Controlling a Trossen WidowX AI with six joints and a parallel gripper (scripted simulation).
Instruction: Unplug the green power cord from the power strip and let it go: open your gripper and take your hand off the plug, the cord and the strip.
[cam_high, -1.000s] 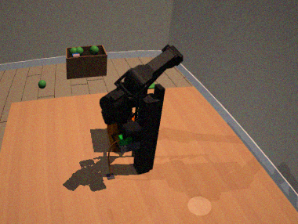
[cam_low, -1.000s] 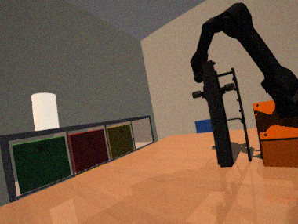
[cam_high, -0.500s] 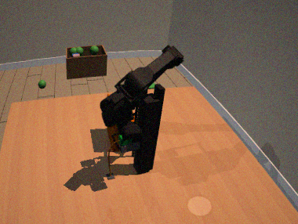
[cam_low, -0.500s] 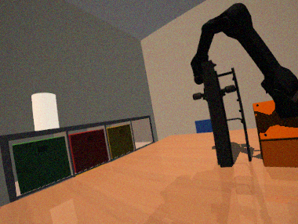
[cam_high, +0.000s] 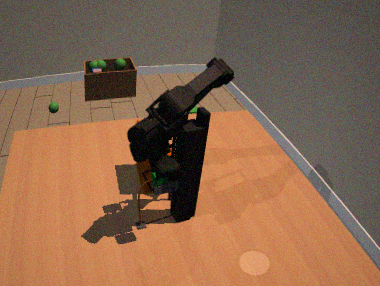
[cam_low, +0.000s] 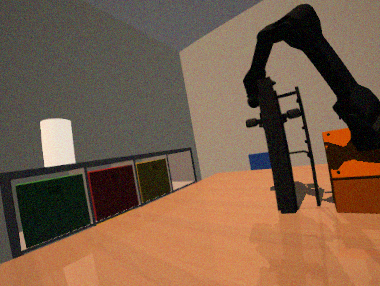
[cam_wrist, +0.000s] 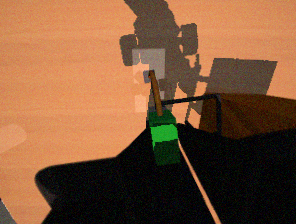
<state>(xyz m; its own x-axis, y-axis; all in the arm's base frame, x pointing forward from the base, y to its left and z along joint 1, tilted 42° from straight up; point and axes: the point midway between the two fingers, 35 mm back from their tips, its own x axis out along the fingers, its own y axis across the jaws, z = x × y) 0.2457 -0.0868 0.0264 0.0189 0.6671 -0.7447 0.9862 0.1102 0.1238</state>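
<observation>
Right now the green plug is 3 cm to the left of my gripper tip and 1 cm behind it.
</observation>
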